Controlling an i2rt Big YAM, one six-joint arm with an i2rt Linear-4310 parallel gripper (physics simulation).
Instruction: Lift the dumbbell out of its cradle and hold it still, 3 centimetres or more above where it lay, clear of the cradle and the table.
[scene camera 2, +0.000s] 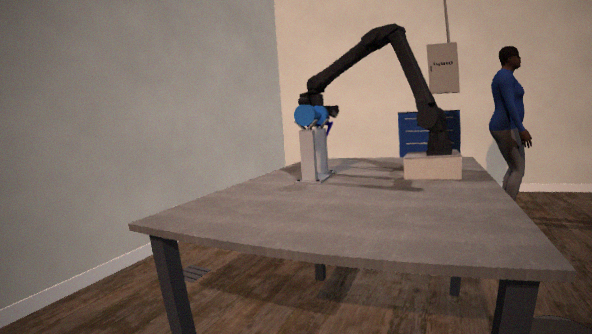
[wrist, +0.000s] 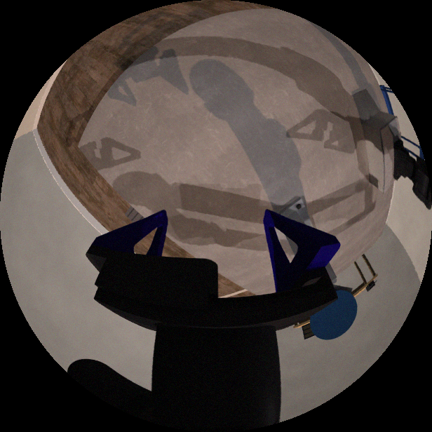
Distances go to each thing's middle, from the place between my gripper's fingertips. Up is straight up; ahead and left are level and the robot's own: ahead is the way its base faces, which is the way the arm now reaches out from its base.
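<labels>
The grey cradle (wrist: 296, 211) sits 260 mm to the left of my hand and 100 mm behind it, and it is 20 mm below. The blue dumbbell (wrist: 333, 320) is likewise 260 mm to the left of my hand and 100 mm behind it, but 110 mm above.
</labels>
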